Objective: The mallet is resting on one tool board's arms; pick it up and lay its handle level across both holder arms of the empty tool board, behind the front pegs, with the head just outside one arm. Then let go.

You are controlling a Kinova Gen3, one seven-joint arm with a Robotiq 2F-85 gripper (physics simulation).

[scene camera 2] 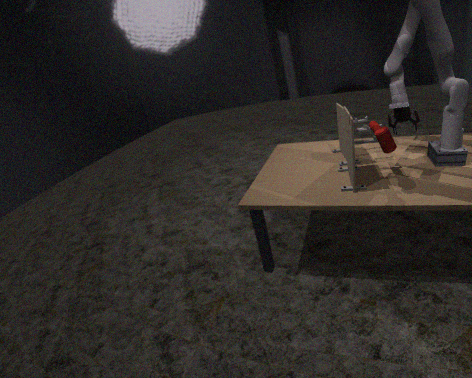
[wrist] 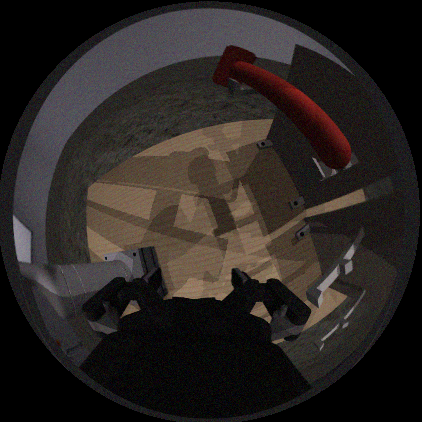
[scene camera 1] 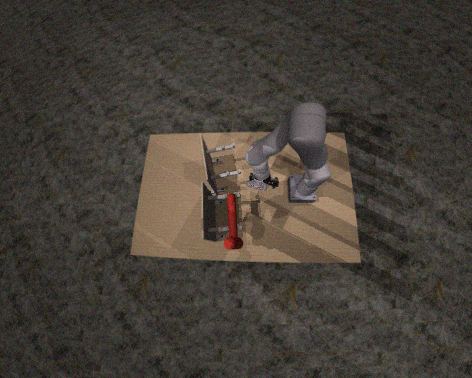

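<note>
The red mallet lies across the arms of the nearer tool board, its head outside the arm at the near end in scene view 1. The handle's free end is beside that board's other arm. The empty tool board stands behind it, with two holder arms, one nearer and one farther; arms also show at the lower right of the wrist view. My gripper is open and empty, between the boards and the robot base, apart from the mallet.
The boards stand upright in a row on the wooden table, their adjacent ends close together. Small feet hold them at the bottom. The robot base stands on the table across from the arms.
</note>
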